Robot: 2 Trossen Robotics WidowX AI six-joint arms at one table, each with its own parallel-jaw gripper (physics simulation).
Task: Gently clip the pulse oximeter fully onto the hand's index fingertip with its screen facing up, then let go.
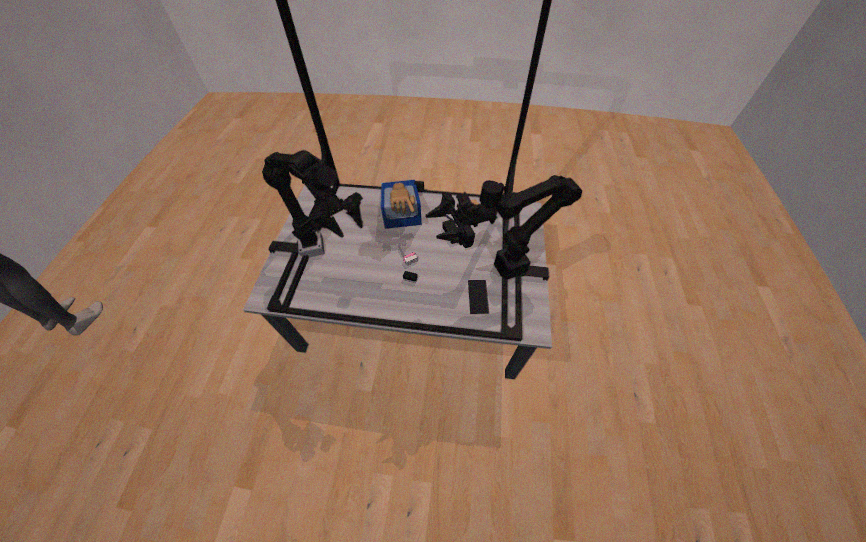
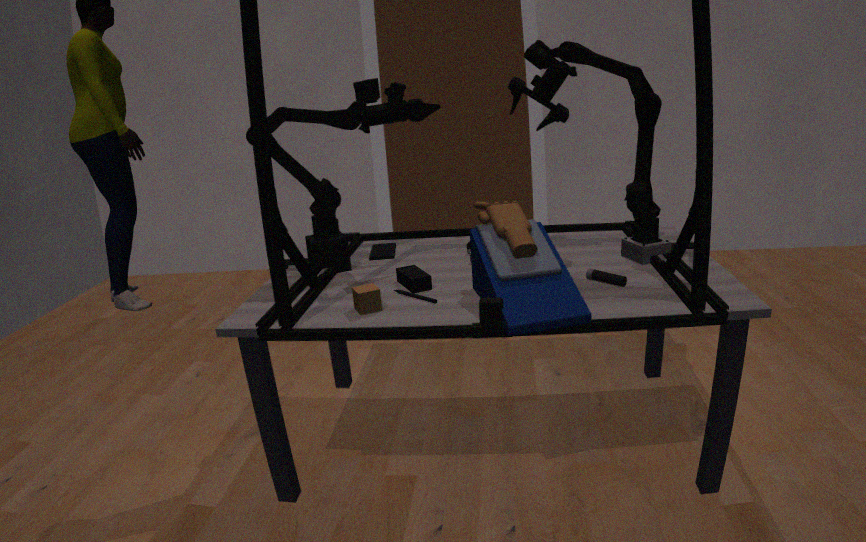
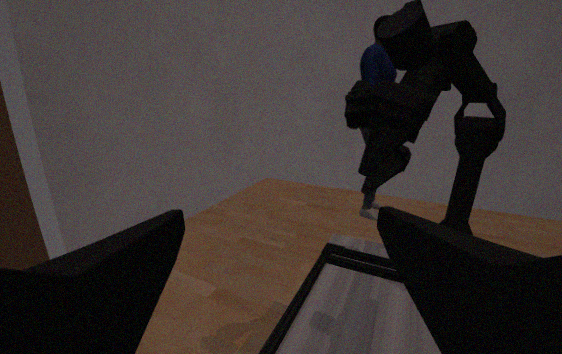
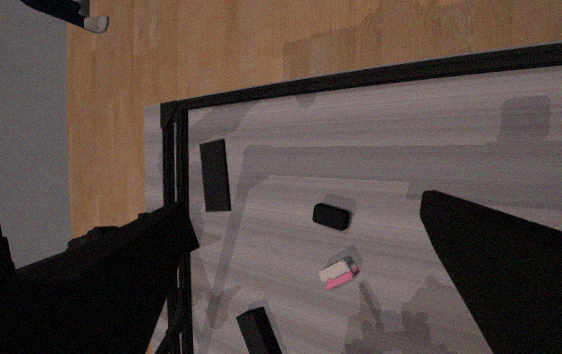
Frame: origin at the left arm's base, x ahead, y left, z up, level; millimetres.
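Seen in the pictures: left gripper, between the fingertips: (image 1: 430, 226) (image 2: 433, 106) (image 3: 282, 218); right gripper, between the fingertips: (image 1: 352, 232) (image 2: 523, 122) (image 3: 363, 185) (image 4: 304, 208); left arm's base, origin of its link: (image 1: 513, 256) (image 2: 325, 236); right arm's base, origin of its link: (image 1: 309, 241) (image 2: 646, 240).
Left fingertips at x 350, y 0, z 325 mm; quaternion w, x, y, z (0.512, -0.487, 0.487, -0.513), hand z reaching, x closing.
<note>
Pixels of each thing's top centre, then the offset from my left fingertips to it.
- pulse oximeter, centre of its top: (image 4: 334, 276) (image 1: 410, 256) dx +21, dy -198, dz -388 mm
- small black block, centre of its top: (image 4: 327, 217) (image 1: 409, 274) dx +54, dy -112, dz -387 mm
- flat black slab, centre of its top: (image 4: 213, 176) (image 2: 382, 249) (image 1: 478, 295) dx -169, dy +69, dz -412 mm
- black box, centre of its top: (image 4: 254, 343) (image 2: 413, 271) (image 1: 452, 228) dx -202, dy -271, dz -384 mm
- wooden cube, centre of its top: (image 2: 365, 288) dx -349, dy -366, dz -370 mm
- pen, centre of its top: (image 2: 413, 293) dx -233, dy -351, dz -410 mm
- dark cylinder, centre of its top: (image 2: 606, 271) dx +184, dy -528, dz -392 mm
The pulse oximeter (image 1: 410, 258) (image 4: 339, 273), a small white and pink block with a dark end, lies on the table in front of the blue stand; which way its screen faces is unclear. The tan hand (image 1: 401, 196) (image 2: 508, 224) rests on the grey pad of the sloped blue stand (image 1: 402, 223) (image 2: 542, 309), its fingers pointing over the raised end, with no oximeter visible on them. My left gripper (image 1: 434, 224) (image 2: 436, 108) (image 3: 282, 218) is open and empty, raised beside the stand. My right gripper (image 1: 351, 230) (image 2: 524, 121) (image 4: 304, 208) is open and empty, high above the table.
A small black block (image 1: 410, 276) (image 4: 331, 216) lies near the oximeter. A flat black slab (image 1: 478, 296) (image 2: 382, 251) (image 4: 216, 175), a black box (image 2: 413, 278) (image 4: 260, 330), a wooden cube (image 2: 367, 298), a pen (image 2: 416, 295) and a dark cylinder (image 2: 606, 277) also lie on the table.
</note>
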